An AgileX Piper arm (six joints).
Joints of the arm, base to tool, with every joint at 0 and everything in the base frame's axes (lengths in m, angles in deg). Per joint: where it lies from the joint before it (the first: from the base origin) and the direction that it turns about. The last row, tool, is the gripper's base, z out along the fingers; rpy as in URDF.
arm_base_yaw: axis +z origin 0 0 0.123
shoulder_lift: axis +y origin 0 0 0
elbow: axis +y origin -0.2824 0 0.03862
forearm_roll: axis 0.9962 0 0.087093 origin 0.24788 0 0.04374
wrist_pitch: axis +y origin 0 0 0
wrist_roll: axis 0.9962 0 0.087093 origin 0.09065 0 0.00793
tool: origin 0 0 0 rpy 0 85.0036 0
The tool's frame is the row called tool.
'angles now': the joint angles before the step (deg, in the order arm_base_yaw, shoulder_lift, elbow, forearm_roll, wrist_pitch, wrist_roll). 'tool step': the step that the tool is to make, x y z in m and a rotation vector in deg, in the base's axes. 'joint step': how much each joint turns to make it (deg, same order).
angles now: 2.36 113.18 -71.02 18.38 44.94 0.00
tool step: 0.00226 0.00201 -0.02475 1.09 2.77 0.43
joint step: 0.00 3.88 0.00 2.10 -0.73 -2.02
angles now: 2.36 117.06 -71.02 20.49 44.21 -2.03
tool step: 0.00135 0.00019 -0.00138 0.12 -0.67 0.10
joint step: 0.00 0.24 0.00 0.47 -0.81 -0.66
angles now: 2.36 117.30 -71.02 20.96 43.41 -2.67
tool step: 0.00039 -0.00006 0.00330 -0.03 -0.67 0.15
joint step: 0.00 -0.47 -0.05 -0.01 -0.11 -0.18
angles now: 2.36 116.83 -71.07 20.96 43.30 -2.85
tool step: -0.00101 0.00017 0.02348 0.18 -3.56 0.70
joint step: 0.00 -3.56 0.00 0.15 0.20 -0.77
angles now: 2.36 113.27 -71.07 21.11 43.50 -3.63
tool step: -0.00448 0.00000 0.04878 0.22 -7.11 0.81
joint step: 0.00 -7.00 -0.74 -0.12 0.82 -0.53
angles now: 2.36 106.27 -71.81 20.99 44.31 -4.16
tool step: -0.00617 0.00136 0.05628 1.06 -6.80 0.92
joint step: 0.00 -6.44 -3.41 0.32 3.23 0.00
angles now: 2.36 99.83 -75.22 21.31 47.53 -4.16
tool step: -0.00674 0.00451 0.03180 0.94 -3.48 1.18
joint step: 0.52 -3.33 -2.37 0.55 2.34 0.01
